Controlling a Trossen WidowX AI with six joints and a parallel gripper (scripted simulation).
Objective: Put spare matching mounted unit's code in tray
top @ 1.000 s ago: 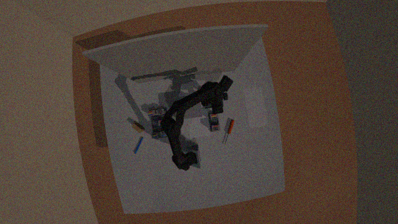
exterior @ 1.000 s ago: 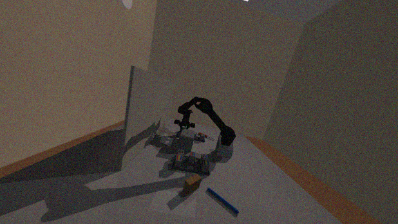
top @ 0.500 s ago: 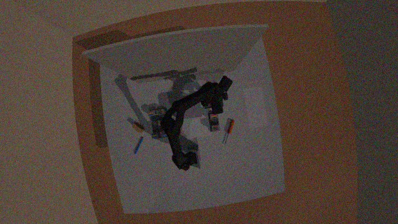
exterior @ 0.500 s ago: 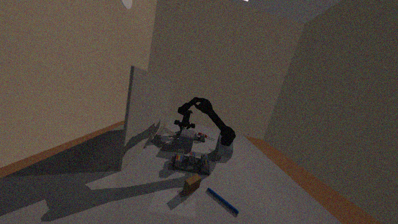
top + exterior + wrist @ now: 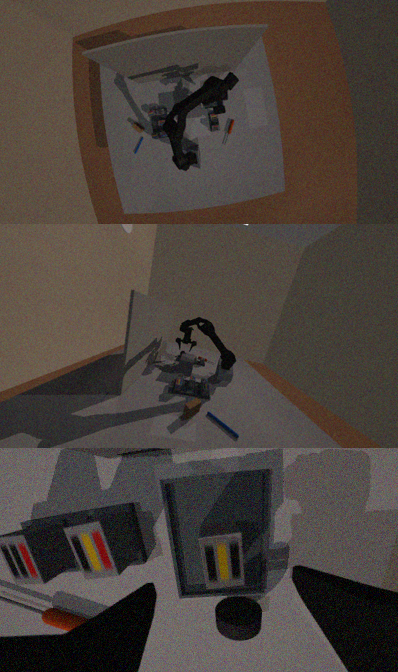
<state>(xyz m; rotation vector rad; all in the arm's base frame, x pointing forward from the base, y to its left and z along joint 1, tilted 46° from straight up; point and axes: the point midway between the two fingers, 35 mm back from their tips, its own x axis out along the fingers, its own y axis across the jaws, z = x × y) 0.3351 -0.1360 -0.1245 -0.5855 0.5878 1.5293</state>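
Right now my gripper tip is 5 cm above the dark spare. The rest, counted from my gripper tip: black puck 2 cm ahead, 8 cm to the right, 6 cm below; then white wall panel 21 cm ahead, 17 cm to the left, 14 cm above; then brown block 11 cm behind, 54 cm to the left, 6 cm below.
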